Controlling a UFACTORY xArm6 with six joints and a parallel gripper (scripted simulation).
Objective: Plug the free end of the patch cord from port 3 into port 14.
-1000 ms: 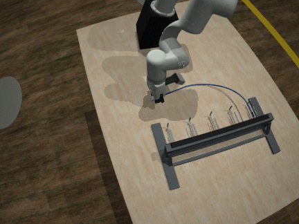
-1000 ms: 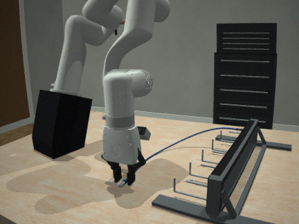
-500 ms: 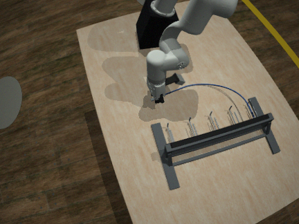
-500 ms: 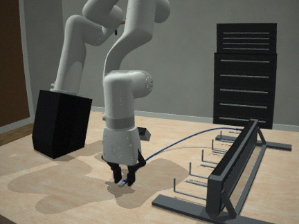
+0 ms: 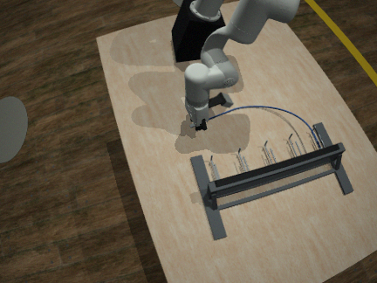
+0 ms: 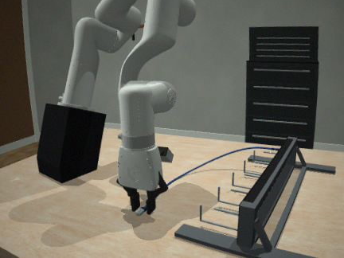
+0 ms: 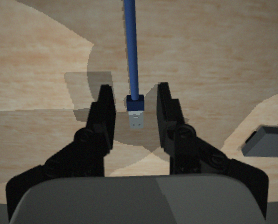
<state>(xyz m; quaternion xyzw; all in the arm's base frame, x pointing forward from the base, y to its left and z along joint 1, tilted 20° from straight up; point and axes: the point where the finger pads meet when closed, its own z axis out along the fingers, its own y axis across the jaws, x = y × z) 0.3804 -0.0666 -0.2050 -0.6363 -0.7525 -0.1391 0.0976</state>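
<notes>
The plug lies 2 cm to the right of my hand and 1 cm below it.
</notes>
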